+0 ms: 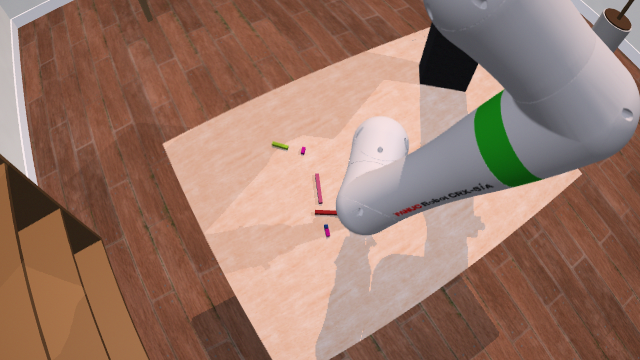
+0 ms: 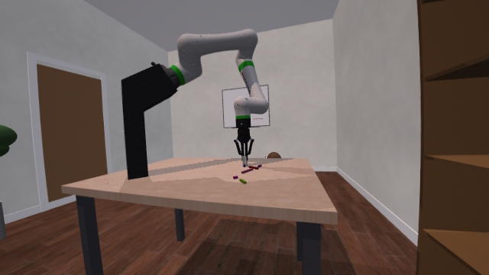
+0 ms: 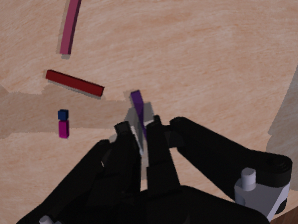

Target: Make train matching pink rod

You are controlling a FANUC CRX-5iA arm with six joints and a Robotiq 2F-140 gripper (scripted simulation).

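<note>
Now: the purple rod 3 cm below my hand. Round my hand: red rod: 7 cm ahead, 5 cm to the right, 3 cm below; blue rod: 9 cm ahead, 3 cm below, 1 cm to the right; pink rod: 13 cm to the right, 6 cm ahead, 3 cm below.
</note>
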